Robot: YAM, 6 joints.
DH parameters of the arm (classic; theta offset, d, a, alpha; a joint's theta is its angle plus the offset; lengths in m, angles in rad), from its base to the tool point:
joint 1: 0 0.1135 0.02 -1.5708
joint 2: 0 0 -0.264 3.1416
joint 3: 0.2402 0 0.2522 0
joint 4: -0.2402 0 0.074 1.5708
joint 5: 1.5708 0 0 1.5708
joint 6: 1.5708 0.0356 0 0
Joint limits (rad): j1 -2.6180..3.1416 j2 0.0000..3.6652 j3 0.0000..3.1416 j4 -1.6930..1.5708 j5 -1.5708..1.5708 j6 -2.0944..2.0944
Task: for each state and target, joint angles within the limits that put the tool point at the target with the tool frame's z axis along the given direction. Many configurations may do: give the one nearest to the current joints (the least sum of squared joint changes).
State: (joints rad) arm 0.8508 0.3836 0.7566 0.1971 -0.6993 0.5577
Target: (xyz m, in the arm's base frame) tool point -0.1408 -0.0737 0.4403 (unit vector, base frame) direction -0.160 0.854 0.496
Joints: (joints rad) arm 0.6564 0.0020 1.2238 -0.3228 -0.8848 0.5577
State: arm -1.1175 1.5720 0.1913 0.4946 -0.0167 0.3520
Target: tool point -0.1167 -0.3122 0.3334 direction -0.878 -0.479 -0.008
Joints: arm -1.8526 1.4354 1.0337 0.3904 0.7895 0.3520
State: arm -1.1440 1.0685 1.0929 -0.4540 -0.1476 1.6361
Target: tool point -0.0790 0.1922 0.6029 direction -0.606 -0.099 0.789
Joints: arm -1.2854 0.5395 1.8321 0.3737 0.6554 1.6361
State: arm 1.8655 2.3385 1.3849 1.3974 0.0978 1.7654
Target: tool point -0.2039 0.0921 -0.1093 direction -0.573 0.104 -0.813
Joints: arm 2.6927 2.7661 0.5302 1.2694 -0.1556 1.7654
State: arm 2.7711 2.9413 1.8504 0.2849 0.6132 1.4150
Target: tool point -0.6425 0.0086 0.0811 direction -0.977 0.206 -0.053
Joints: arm 3.1395 3.1140 2.7394 0.3204 0.2054 1.4150
